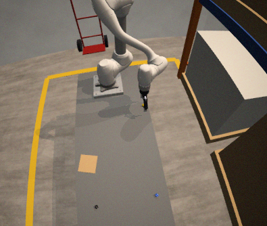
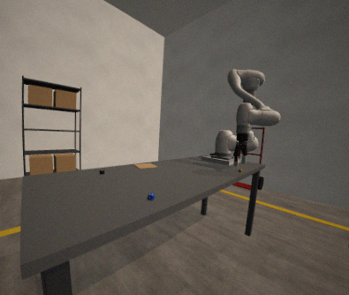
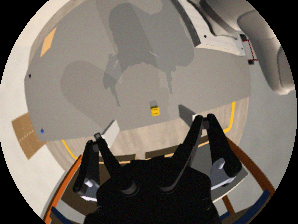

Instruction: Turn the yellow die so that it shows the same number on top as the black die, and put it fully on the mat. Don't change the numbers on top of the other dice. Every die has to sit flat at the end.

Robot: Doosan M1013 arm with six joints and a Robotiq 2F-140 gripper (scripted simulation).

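My gripper is now 5 cm above the yellow die and 2 cm past it. The rest, counted from my hand: blue die (74 cm ahead, 15 cm to the right, 5 cm below); then tan mat (58 cm to the right, 36 cm ahead, 6 cm below); then black die (70 cm ahead, 59 cm to the right, 5 cm below).
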